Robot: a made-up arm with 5 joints.
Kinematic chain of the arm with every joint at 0, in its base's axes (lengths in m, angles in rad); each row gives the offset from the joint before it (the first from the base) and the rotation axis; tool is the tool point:
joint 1: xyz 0 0 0.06 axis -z
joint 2: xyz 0 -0.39 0 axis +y
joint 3: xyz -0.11 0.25 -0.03 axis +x
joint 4: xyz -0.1 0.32 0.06 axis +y
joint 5: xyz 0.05 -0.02 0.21 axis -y
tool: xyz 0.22 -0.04 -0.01
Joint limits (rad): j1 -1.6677..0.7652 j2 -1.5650..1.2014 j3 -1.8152..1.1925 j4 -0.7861..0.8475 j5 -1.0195..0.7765
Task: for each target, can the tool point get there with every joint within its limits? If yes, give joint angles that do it. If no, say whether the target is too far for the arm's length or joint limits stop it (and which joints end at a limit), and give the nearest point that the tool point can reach.
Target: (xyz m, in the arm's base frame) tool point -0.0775 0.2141 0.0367
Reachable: yes | joints -1.3353 -0.6620 -0.8031 0.5265 0.1078
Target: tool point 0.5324 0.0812 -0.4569
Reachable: no: joint limits stop it (at a limit: joint 3, joint 4, joint 5) | nearest point 0.3994 0.0609 -0.3278 | short by 0.186 m
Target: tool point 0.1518 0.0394 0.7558
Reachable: no: joint limits stop it (at a limit: joint 1, joint 4, joint 5) | nearest point 0.1500 0.0355 0.6499 | short by 0.106 m
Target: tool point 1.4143 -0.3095 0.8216
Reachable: no: too far | nearest point 0.5308 -0.1162 0.4671 | short by 0.971 m
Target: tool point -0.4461 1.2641 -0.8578
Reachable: no: too far | nearest point -0.1538 0.4358 -0.2564 | short by 1.065 m
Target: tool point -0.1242 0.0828 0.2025
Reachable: yes | joints -0.1867 -0.5985 0.0786 -0.2325 -0.5976
